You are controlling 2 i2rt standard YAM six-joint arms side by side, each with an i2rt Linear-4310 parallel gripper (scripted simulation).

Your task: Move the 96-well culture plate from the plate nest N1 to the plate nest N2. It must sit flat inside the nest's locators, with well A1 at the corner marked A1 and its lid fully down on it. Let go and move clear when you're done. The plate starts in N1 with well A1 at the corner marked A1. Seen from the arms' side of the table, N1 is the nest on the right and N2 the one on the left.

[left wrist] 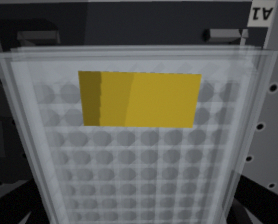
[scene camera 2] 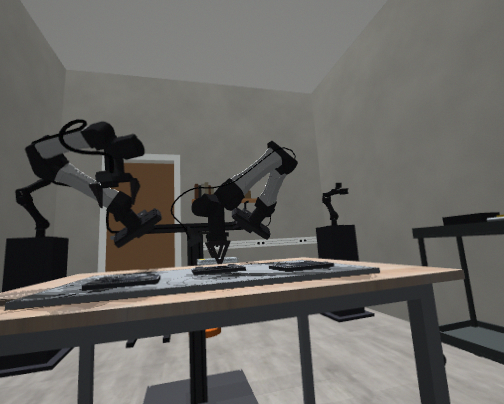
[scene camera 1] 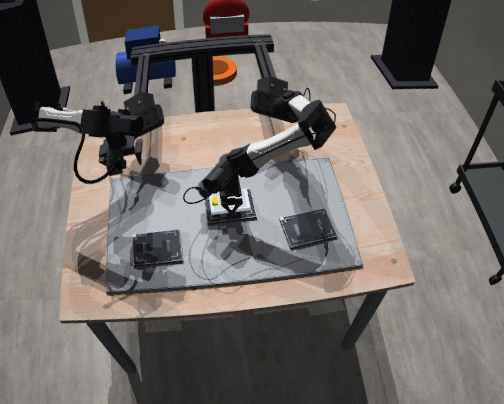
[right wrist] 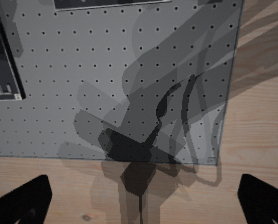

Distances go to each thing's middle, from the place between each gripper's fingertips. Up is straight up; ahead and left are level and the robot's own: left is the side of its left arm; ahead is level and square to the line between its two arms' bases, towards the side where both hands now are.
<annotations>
I see the nest N2 (scene camera 1: 310,231) 130 mm ahead of my left hand (scene camera 2: 217,263), 240 mm to the left of it and 30 mm below it. Also, from my left hand: nest N1 (scene camera 1: 156,247) (130 mm ahead, 260 mm to the right, 30 mm below).
My right hand is 23 cm above the nest N1, 16 cm short of it and 6 cm to the right of it. Round my right hand: nest N2: 55 cm to the left, 23 cm below, 17 cm ahead.
</annotations>
